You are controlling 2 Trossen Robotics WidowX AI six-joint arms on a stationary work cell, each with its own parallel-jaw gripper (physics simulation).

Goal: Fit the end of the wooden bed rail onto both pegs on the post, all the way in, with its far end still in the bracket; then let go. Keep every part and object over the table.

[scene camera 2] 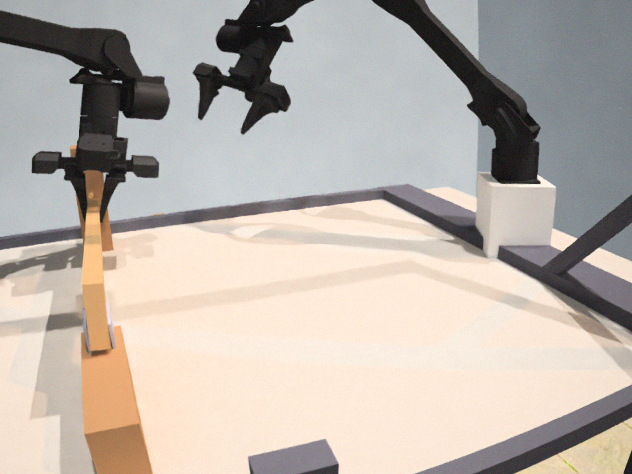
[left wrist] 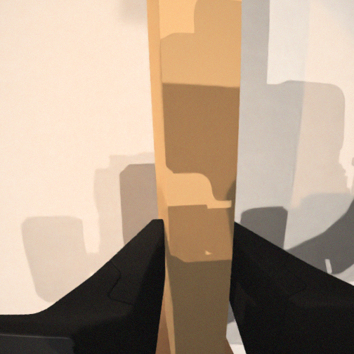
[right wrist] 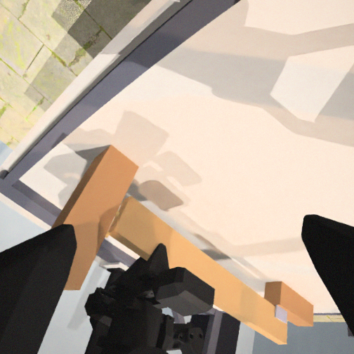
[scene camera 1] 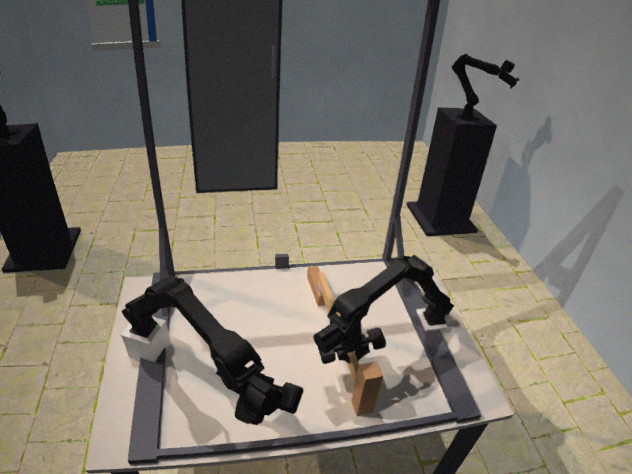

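Pixels of known places: left gripper, between the fingertips: (scene camera 1: 352, 361); right gripper, between the fingertips: (scene camera 2: 220, 126) (scene camera 1: 282, 395); left arm's base, origin of its link: (scene camera 1: 434, 318); right arm's base, origin of its link: (scene camera 2: 515, 179) (scene camera 1: 143, 327).
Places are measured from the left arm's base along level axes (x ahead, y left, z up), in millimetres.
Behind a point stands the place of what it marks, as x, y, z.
The light wooden bed rail (scene camera 1: 353, 363) {353, 201, 71} (scene camera 2: 93, 265) {376, -132, 88} (left wrist: 200, 125) (right wrist: 200, 265) is held above the table. Its near end in scene camera 1 faces the upright orange post (scene camera 1: 366, 391) {348, 315, 96} (scene camera 2: 107, 233) {357, 266, 4} (right wrist: 97, 200). In the right wrist view a narrow gap shows between rail end and post; the pegs cannot be made out clearly. The rail's far end sits in the pale bracket (scene camera 2: 111, 326) {387, -178, 47} (right wrist: 281, 313) on another orange block (scene camera 1: 312, 283) {398, -217, 10} (scene camera 2: 109, 392) {382, -247, 24} (right wrist: 295, 304). My left gripper (scene camera 2: 93, 211) {346, 176, 50} (left wrist: 189, 229) is shut on the rail. My right gripper (scene camera 2: 222, 125) {576, 336, 155} (right wrist: 189, 231) is open and empty, well away from it.
Dark frame rails (scene camera 1: 306, 439) {516, 379, -7} (scene camera 2: 255, 208) {638, 366, -14} (right wrist: 125, 75) edge the white table (scene camera 1: 229, 301) {702, -191, -27} (scene camera 2: 357, 316) {648, -103, -26}. A small dark block (scene camera 1: 281, 260) {497, -352, 16} (scene camera 2: 293, 459) {495, -365, 30} is at the table's far edge in scene camera 1. Two dark uprights (scene camera 1: 148, 132) {918, -334, 564} (scene camera 1: 416, 117) {66, -335, 601} rise from the frame.
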